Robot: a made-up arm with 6 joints.
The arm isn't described. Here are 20 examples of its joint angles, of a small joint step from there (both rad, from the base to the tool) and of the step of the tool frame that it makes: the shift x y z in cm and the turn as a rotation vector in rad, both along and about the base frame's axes.
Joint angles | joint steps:
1: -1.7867 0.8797 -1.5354 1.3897 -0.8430 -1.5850 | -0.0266 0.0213 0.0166 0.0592 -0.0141 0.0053
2: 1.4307 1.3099 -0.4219 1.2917 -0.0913 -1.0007 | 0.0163 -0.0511 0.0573 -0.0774 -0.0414 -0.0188
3: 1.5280 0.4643 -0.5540 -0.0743 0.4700 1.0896 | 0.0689 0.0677 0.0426 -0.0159 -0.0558 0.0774
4: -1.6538 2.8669 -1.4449 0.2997 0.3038 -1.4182 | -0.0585 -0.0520 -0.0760 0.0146 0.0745 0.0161
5: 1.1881 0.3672 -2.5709 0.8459 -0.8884 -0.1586 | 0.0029 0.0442 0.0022 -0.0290 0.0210 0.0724
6: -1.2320 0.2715 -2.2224 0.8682 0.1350 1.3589 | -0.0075 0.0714 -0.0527 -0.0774 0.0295 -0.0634
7: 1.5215 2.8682 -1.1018 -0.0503 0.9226 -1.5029 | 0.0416 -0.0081 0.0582 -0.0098 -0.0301 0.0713
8: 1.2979 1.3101 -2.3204 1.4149 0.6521 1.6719 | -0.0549 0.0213 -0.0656 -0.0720 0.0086 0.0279
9: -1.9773 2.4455 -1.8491 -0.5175 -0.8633 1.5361 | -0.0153 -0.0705 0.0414 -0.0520 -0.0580 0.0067
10: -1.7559 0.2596 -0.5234 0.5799 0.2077 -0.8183 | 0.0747 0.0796 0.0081 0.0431 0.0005 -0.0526
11: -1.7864 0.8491 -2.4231 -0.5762 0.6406 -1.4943 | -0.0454 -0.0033 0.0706 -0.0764 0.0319 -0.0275
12: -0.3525 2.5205 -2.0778 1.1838 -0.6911 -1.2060 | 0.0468 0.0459 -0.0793 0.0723 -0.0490 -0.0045
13: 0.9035 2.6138 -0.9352 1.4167 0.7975 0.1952 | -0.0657 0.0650 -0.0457 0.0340 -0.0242 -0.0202
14: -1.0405 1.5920 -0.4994 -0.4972 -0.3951 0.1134 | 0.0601 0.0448 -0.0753 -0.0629 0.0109 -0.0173
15: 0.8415 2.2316 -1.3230 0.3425 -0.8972 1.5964 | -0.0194 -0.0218 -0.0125 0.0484 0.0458 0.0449
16: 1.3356 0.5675 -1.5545 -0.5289 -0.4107 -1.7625 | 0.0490 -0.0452 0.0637 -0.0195 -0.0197 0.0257
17: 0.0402 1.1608 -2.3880 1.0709 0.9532 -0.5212 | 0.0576 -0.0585 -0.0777 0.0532 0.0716 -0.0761
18: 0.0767 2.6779 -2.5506 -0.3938 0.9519 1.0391 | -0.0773 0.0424 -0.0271 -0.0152 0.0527 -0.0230
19: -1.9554 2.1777 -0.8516 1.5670 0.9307 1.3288 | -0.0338 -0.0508 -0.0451 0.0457 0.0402 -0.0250
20: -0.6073 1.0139 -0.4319 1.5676 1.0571 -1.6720 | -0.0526 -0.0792 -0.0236 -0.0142 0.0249 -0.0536
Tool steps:
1: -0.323 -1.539 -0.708 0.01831 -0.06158 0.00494
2: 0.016 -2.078 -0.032 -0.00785 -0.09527 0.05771
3: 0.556 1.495 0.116 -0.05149 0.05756 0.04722
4: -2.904 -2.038 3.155 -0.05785 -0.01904 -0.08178
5: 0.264 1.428 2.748 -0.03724 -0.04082 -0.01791
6: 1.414 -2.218 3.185 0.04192 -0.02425 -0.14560
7: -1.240 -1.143 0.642 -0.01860 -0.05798 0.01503
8: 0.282 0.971 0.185 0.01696 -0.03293 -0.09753
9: 0.392 1.667 3.569 -0.05927 0.05412 0.03773
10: -1.328 -1.731 0.930 0.08268 -0.00141 0.08093
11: 0.278 -1.868 -0.289 0.09772 -0.03428 -0.14315
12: 1.413 1.987 -1.416 0.03135 -0.06084 -0.02048
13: 3.066 -0.521 -2.912 -0.01598 -0.01611 -0.08474
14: 2.544 -0.802 0.071 -0.04865 0.03163 0.11993
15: 0.819 -1.082 1.112 0.06250 0.06284 -0.04129
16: 0.924 -1.568 -1.664 -0.00991 -0.01301 0.06172
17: -6.133 -0.190 -0.093 -0.07779 -0.16588 0.08595
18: 0.140 -4.927 -2.184 -0.03086 0.07016 -0.07895
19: -1.407 -0.122 3.078 -0.12667 0.00103 -0.04795
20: -1.296 1.032 0.752 -0.10885 -0.10557 -0.01240
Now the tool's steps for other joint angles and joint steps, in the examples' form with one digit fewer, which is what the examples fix.
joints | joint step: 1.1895 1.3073 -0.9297 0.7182 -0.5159 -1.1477 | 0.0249 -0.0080 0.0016 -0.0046 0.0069 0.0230
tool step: -0.64 -0.02 0.03 0.0147 0.0142 0.0330
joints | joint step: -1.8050 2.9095 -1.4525 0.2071 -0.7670 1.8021 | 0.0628 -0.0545 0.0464 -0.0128 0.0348 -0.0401
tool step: 3.78 0.05 2.11 0.0365 0.0211 0.1000
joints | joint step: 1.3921 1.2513 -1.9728 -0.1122 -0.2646 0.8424 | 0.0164 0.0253 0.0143 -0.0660 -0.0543 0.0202
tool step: -0.19 1.50 -0.19 0.0059 -0.0441 -0.0071
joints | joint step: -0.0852 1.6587 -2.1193 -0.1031 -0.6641 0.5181 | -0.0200 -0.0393 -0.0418 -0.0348 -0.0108 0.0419
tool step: -3.27 0.12 1.85 -0.0250 -0.0867 0.0015
